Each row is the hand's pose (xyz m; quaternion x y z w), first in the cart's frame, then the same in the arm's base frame.
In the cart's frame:
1: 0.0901 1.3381 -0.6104 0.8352 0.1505 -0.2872 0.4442
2: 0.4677 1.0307 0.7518 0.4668 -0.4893 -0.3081 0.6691
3: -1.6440 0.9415 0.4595 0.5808 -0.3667 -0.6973 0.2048
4: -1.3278 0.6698 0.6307 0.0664 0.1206 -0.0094 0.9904
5: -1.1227 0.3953 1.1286 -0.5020 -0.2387 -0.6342 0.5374
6: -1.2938 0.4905 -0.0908 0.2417 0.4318 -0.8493 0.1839
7: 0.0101 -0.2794 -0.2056 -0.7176 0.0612 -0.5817 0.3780
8: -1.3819 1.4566 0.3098 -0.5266 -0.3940 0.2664 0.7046
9: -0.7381 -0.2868 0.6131 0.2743 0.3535 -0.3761 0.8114
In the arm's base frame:
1: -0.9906 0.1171 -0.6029 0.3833 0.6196 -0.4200 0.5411
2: 0.0761 0.9951 -0.1740 0.3257 0.0605 -0.0730 0.9407
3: -0.5452 -0.3363 1.3733 0.2698 -0.0624 -0.6434 0.7137
4: -0.1541 -0.2210 1.1813 -0.1697 0.5506 0.3682 0.7297
5: 0.3840 0.0412 1.2649 -0.6517 -0.2724 -0.0028 0.7079
6: -0.3827 -0.7620 0.7243 -0.3976 0.3761 -0.7559 0.3591
7: 0.5117 -0.6022 -0.4925 -0.8978 -0.1930 0.0131 0.3957
8: -0.9743 0.0024 1.1333 -0.2408 -0.1802 0.8029 0.5148
9: 0.7607 -0.4780 0.5812 -0.2379 0.6811 -0.1217 0.6817

